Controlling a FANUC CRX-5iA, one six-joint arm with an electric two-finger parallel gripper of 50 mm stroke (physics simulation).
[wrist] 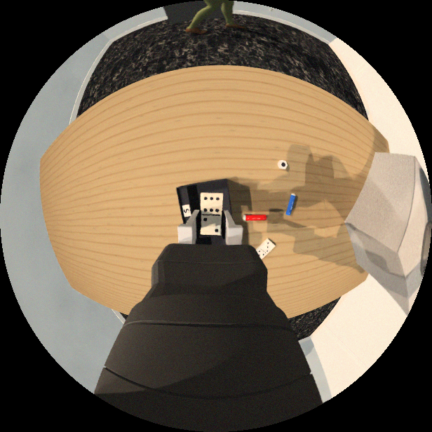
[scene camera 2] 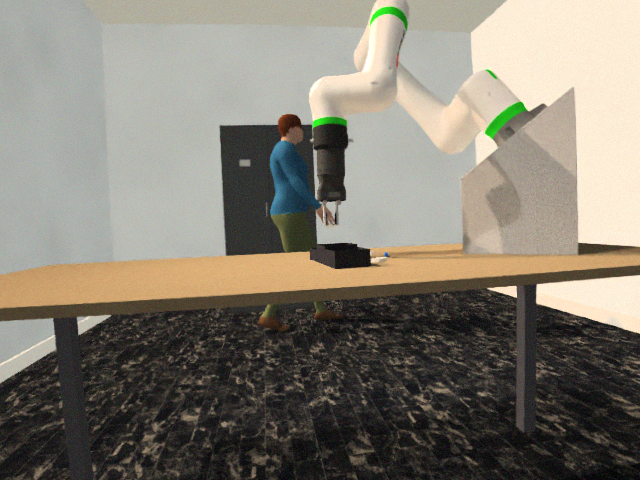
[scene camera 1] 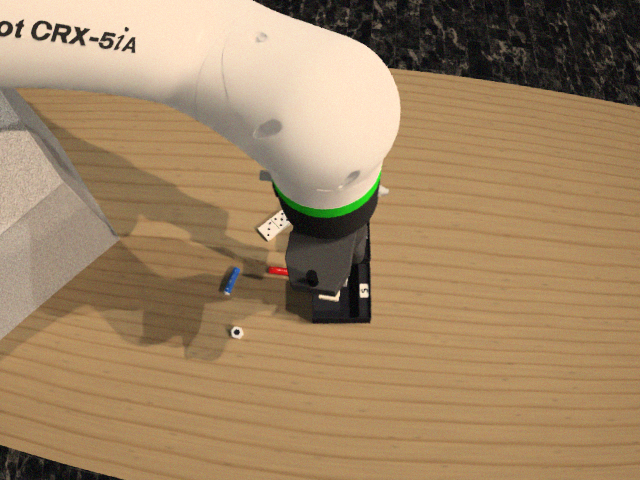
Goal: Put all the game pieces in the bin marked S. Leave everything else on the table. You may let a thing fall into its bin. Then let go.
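Frame: origin at the arm's base, x left, y back, z up, level; millimetres.
Where they show: gripper, between the fingertips: (scene camera 2: pixel 331 225); arm's base, origin of its link: (scene camera 2: pixel 523 140).
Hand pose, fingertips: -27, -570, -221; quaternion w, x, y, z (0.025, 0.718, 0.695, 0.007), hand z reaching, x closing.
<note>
Things, the pixels of their top centre, and the offset from my fingertips, as dx, dy, dz. Level surfaces: height alone.
- black bin marked S, centre of its top: (scene camera 1: pixel 341 231) (scene camera 2: pixel 336 244) +85, -1, -48
- second white domino, centre of its top: (scene camera 1: pixel 275 224) +100, +104, -87
- red cylinder, centre of its top: (scene camera 1: pixel 283 270) +26, +78, -84
- blue cylinder, centre of its top: (scene camera 1: pixel 230 280) -1, +155, -84
- white hex nut, centre of its top: (scene camera 1: pixel 236 332) -78, +131, -86
- table, height of its surface: dz -94
My gripper (wrist: pixel 210 218) (scene camera 2: pixel 331 224) is shut on a white domino (wrist: pixel 211 202) (scene camera 1: pixel 329 297) with black dots. It holds the domino above the black bin marked S (scene camera 1: pixel 341 317) (wrist: pixel 203 183), whose white S label (scene camera 1: pixel 363 290) (wrist: pixel 186 210) shows. In the scene camera 2 view the fingers are clearly above the black bins (scene camera 2: pixel 336 256). A second white domino (scene camera 1: pixel 272 225) (wrist: pixel 266 248) lies on the table beside the bins, partly hidden by the arm in the scene camera 1 view and by the gripper body in the wrist view.
A red cylinder (scene camera 1: pixel 278 270) (wrist: pixel 255 217) lies beside the bins. A blue cylinder (scene camera 1: pixel 232 280) (wrist: pixel 291 204) and a white hex nut (scene camera 1: pixel 236 332) (wrist: pixel 282 164) lie on the table (scene camera 1: pixel 465 310) nearer the robot's grey base (scene camera 1: pixel 46 232) (scene camera 2: pixel 532 206). A person (scene camera 2: pixel 290 180) stands behind the table.
</note>
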